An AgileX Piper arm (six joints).
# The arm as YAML. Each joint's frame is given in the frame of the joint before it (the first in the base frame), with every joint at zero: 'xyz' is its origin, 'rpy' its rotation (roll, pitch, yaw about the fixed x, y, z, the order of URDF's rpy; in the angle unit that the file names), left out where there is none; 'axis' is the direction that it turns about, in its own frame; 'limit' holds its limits. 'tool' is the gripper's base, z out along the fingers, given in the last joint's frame.
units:
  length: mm
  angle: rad
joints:
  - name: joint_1
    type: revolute
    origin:
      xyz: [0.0, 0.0, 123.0]
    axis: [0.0, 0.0, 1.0]
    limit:
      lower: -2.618
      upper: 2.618
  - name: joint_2
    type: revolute
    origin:
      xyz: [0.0, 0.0, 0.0]
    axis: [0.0, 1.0, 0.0]
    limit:
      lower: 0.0
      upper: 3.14
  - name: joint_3
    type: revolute
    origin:
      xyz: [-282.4, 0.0, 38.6]
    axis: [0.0, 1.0, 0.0]
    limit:
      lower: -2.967
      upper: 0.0
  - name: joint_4
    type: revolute
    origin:
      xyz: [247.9, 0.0, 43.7]
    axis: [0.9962, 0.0, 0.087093]
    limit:
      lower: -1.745
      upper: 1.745
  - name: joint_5
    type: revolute
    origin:
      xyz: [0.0, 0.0, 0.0]
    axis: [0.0, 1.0, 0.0]
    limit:
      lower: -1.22
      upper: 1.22
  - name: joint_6
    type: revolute
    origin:
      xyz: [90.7, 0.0, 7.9]
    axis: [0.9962, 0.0, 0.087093]
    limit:
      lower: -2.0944
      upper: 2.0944
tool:
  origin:
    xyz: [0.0, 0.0, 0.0]
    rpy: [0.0, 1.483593, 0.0]
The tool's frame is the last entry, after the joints.
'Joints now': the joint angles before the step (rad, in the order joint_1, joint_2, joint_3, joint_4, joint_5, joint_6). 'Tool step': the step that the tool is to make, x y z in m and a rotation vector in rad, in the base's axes. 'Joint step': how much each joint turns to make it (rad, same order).
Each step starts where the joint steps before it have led.
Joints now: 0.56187, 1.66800, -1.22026, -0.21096, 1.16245, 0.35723
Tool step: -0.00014, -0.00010, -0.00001, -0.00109, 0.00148, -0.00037
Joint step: 0.00001, 0.00000, 0.00002, 0.00000, 0.00186, 0.00002
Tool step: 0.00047, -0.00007, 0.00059, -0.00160, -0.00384, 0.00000
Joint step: -0.00002, 0.00001, -0.00215, -0.00371, 0.00000, 0.00131
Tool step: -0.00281, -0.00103, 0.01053, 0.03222, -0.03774, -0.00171
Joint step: 0.00000, -0.03380, -0.00001, 0.00625, -0.01512, 0.00267
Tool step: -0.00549, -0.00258, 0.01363, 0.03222, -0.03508, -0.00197
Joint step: 0.00001, -0.04472, 0.00000, 0.00887, -0.00223, -0.00024
